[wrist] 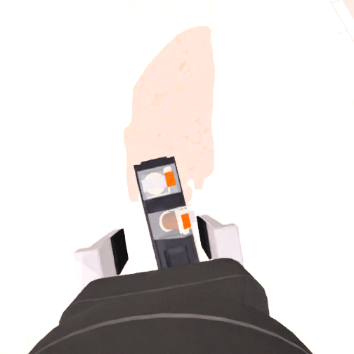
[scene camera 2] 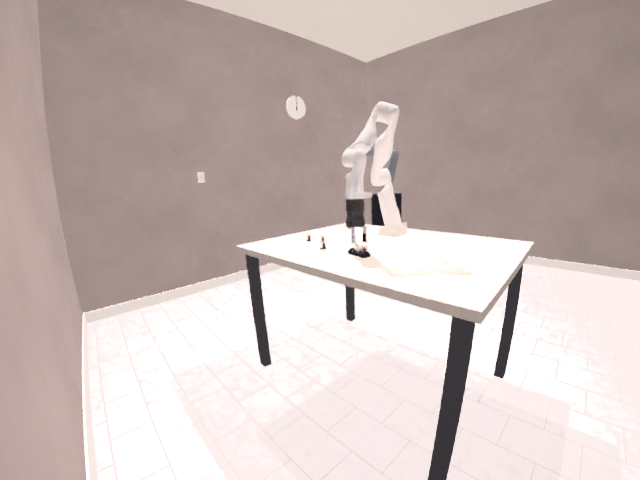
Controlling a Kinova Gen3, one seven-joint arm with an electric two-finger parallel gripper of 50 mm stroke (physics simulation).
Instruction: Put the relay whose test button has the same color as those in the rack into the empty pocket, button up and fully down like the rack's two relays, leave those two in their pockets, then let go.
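Places are measured from the arm's base along level axes (x ahead, y left, z up), in metres.
Pixels of known places: gripper, fingertip midpoint: (scene camera 2: 359, 242); arm's base, link origin: (scene camera 2: 393, 225).
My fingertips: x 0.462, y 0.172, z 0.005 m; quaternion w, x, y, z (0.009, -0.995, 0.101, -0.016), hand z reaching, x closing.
Ahead of a thing's pixels: the offset from my fingertips to its top centre. Level surfaces: height alone.
The dark rack {0.007 m ahead, 0.005 m left, 0.029 m down} (scene camera 2: 364, 254) (wrist: 165, 202) stands on the table below the gripper. In the wrist view, a relay with an orange button (wrist: 159, 182) sits square in the far pocket. A second relay with an orange button (wrist: 172, 222) is over the pocket nearer the gripper; it looks tilted, its top reaching past the rack's right edge. The nearer end of the rack shows a dark recess, partly hidden by the gripper body. My gripper (scene camera 2: 358, 241) (wrist: 162, 237) is open and empty, its fingers on either side of the rack, near the second relay.
Three small loose relays {0.027 m back, 0.394 m right, 0.009 m down} (scene camera 2: 308, 237) {0.046 m back, 0.306 m right, 0.009 m down} (scene camera 2: 322, 238) {0.048 m ahead, 0.182 m right, 0.009 m down} (scene camera 2: 323, 246) stand on the table {0.052 m down} (scene camera 2: 439, 289) left of the rack in the scene view; their button colors cannot be told. A pale patch (wrist: 175, 100) lies beyond the rack. The arm's base (scene camera 2: 392, 229) is behind.
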